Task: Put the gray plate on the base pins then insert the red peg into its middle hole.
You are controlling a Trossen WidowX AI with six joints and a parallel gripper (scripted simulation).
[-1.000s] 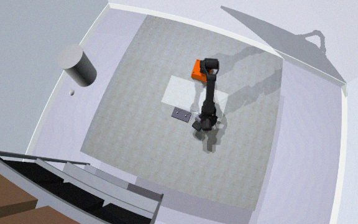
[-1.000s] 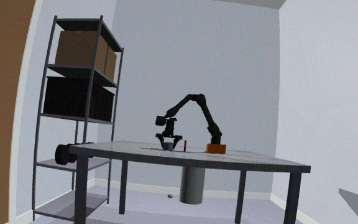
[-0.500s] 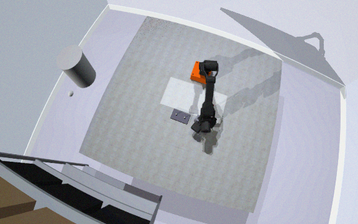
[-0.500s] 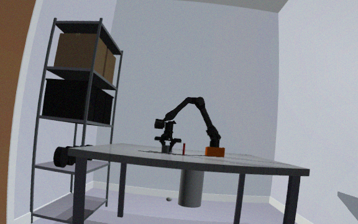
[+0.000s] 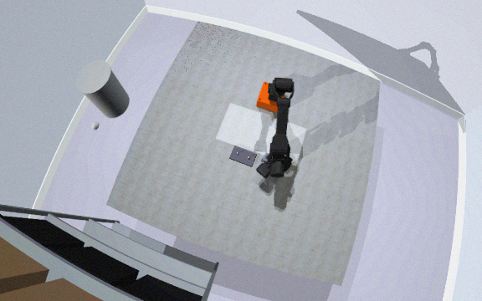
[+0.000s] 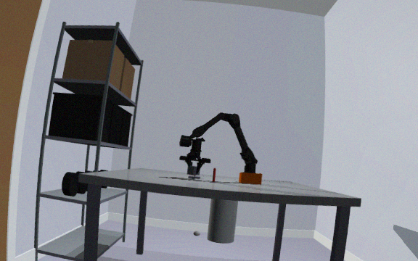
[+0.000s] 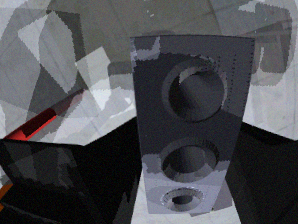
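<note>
Now: gripper tip 14 cm to the left of the dark base, 3 cm above it and 1 cm past it. The rest, counted from my gripper tip: gray plate (3 cm above); then red peg (12 cm behind, 5 cm to the left, 1 cm above).
</note>
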